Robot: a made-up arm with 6 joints. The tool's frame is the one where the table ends. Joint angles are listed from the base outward.
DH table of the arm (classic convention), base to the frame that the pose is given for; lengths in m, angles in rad. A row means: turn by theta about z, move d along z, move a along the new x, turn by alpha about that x. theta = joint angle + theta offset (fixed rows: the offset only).
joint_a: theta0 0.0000  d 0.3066  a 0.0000  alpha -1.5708
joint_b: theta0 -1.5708  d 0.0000  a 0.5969  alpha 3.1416
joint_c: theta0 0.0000  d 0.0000  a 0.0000  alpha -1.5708
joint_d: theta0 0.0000  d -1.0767  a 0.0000  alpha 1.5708
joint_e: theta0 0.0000  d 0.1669  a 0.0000  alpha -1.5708
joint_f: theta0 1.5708  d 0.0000  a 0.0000  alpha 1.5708
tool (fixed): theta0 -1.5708  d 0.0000  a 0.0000  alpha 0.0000
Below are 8 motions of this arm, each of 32 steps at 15 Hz.
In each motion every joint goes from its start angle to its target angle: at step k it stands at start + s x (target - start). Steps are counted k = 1, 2, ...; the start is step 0. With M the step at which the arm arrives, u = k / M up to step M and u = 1 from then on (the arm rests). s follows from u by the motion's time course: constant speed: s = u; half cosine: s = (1 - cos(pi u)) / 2; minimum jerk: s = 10 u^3 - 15 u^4 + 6 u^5.
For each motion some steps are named. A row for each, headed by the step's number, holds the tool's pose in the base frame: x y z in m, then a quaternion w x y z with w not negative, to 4 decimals.
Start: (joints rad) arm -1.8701 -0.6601 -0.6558 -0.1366 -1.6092 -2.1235
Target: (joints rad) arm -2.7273 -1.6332 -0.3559 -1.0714 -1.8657 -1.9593
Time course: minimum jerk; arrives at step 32
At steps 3, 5, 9, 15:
3: -0.3703 -0.6252 0.7661 0.3074 -0.6911 0.2762 0.5930
5: -0.3786 -0.6084 0.7854 0.3033 -0.6973 0.2877 0.5823
9: -0.4075 -0.5199 0.8754 0.2765 -0.7233 0.3413 0.5329
15: -0.3781 -0.2427 1.0870 0.1509 -0.7592 0.4652 0.4295

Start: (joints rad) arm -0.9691 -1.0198 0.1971 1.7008 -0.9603 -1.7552
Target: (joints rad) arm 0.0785 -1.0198 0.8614 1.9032 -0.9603 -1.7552
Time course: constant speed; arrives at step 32
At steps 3, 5, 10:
3: -0.2111 0.2891 1.6978 0.4534 0.0087 -0.6557 -0.6037
5: -0.2589 0.3083 1.7031 0.4611 0.0263 -0.6708 -0.5803
10: -0.3923 0.3331 1.7082 0.4742 0.0751 -0.7049 -0.5222

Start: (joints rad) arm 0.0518 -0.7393 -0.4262 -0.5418 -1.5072 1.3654
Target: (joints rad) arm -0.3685 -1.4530 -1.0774 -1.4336 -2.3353 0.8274
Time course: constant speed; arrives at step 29
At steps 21, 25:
21: 0.4637 -0.1841 0.7240 0.6485 -0.0451 0.3224 0.6881
25: 0.4438 -0.1875 0.6704 0.6192 -0.0080 0.3205 0.7168

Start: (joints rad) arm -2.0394 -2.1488 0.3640 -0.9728 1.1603 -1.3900
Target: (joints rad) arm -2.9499 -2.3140 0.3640 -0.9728 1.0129 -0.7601
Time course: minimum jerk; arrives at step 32
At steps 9, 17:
9: 0.6506 1.1281 0.6956 0.4790 -0.3710 -0.3592 0.7098
17: 1.0437 0.8179 0.6047 0.5634 -0.5024 -0.3377 0.5622

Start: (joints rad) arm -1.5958 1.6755 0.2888 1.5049 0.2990 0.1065
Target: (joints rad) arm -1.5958 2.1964 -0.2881 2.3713 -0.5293 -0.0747
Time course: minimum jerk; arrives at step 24
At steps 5, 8, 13, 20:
5: -0.0236 -0.8784 -0.8266 0.7842 -0.0711 0.6161 -0.0194
8: 0.0018 -0.6993 -0.9034 0.7492 -0.0384 0.6573 0.0719
13: 0.0649 -0.2180 -0.9643 0.6507 -0.0135 0.6998 0.2945
20: 0.1226 0.2562 -0.8163 0.5740 -0.0646 0.6589 0.4818

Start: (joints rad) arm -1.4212 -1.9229 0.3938 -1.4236 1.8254 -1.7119
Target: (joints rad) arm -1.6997 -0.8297 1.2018 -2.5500 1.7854 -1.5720
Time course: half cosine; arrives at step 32
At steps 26, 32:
26: 0.2214 0.8652 1.6693 0.2661 -0.2846 0.5150 -0.7635
32: 0.2448 0.8109 1.7154 0.2799 -0.3141 0.5261 -0.7390

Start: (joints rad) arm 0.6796 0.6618 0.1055 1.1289 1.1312 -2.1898
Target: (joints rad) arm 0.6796 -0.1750 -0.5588 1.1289 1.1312 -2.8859
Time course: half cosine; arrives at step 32
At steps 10, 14, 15, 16, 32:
10: 1.0433 0.7512 0.4352 0.4811 0.4793 0.4485 0.5811
14: 0.9882 0.7067 0.5018 0.4510 0.5062 0.4731 0.5626
15: 0.9726 0.6941 0.5177 0.4426 0.5131 0.4796 0.5575
16: 0.9566 0.6811 0.5327 0.4340 0.5199 0.4862 0.5522
32: 0.7845 0.5421 0.6311 0.3404 0.5804 0.5502 0.4945

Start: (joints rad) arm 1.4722 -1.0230 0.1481 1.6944 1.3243 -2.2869
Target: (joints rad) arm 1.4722 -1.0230 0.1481 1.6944 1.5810 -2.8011
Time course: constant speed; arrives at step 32
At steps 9, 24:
9: -0.0444 -0.2399 1.6738 0.1463 0.0335 -0.1608 0.9755
24: -0.0444 -0.2399 1.6738 0.1164 -0.0033 -0.0361 0.9925

